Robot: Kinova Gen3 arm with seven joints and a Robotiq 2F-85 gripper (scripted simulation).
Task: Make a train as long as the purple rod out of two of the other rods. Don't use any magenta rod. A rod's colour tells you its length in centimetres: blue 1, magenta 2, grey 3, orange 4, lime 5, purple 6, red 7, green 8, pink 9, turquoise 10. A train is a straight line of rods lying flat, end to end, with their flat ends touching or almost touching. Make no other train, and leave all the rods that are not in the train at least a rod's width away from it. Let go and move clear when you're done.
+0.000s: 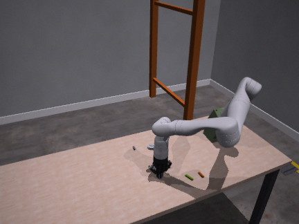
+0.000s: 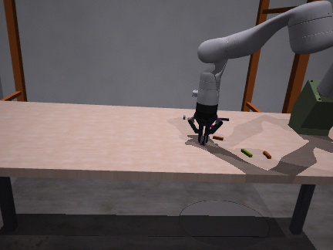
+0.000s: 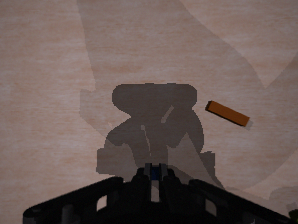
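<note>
Now: the blue rod 20 mm below my hand. Also, from my hand: magenta rod 190 mm to the right, 80 mm behind, 20 mm below; then lime rod 150 mm behind, 70 mm to the left, 20 mm below; then grey rod 300 mm to the right, 20 mm below, 20 mm ahead.
</note>
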